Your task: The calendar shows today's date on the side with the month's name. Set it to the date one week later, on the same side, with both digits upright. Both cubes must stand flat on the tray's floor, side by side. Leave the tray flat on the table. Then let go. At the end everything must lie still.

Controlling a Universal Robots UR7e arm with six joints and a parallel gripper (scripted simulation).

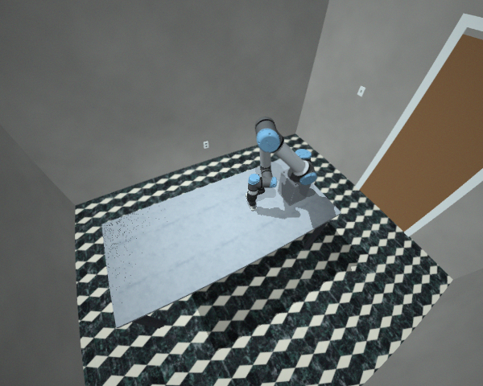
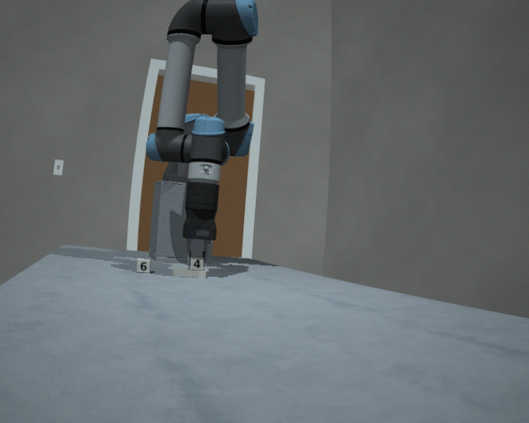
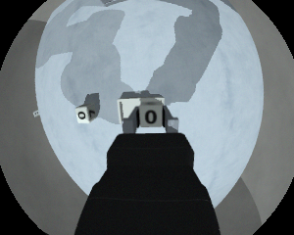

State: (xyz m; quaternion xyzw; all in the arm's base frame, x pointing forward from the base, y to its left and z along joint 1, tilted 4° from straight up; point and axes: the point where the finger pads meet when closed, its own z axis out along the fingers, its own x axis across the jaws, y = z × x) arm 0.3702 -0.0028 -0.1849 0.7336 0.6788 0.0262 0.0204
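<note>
My hand is 20 mm to the left of the white calendar tray and 30 mm above it.
</note>
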